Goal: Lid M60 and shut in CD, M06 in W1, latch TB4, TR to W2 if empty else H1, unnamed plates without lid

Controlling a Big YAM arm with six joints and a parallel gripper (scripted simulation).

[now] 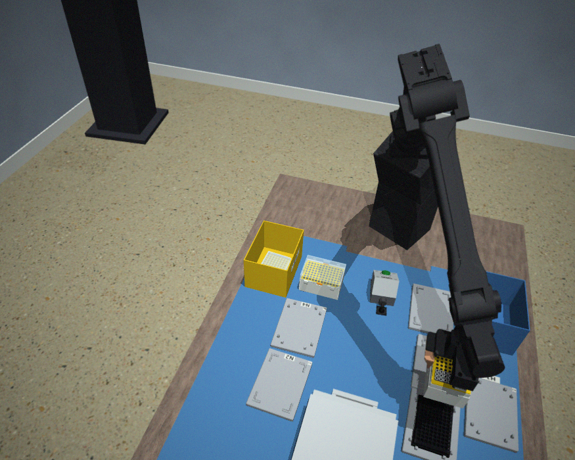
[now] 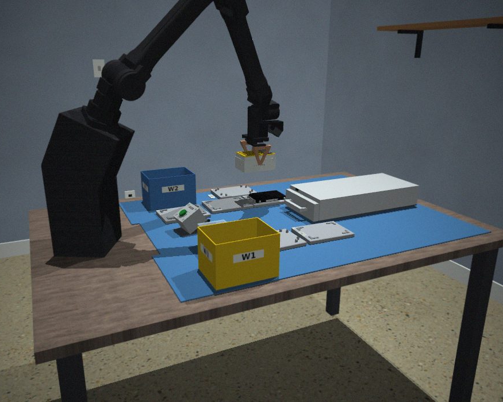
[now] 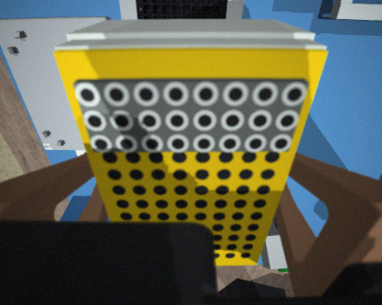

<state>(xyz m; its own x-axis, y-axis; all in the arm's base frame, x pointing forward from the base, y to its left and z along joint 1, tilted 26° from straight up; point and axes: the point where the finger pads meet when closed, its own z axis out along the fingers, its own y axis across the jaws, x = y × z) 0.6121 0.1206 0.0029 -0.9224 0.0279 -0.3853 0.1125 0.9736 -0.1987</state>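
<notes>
The home nest H1 is 1 cm behind my hand, 15 cm to the left of it and 16 cm below it. From my hand the other things lie so: nest N3: 11 cm behind, 2 cm to the left, 16 cm below; then tip rack TR: 1 cm behind, 1 cm above; then black plate: 6 cm ahead, 15 cm below.
</notes>
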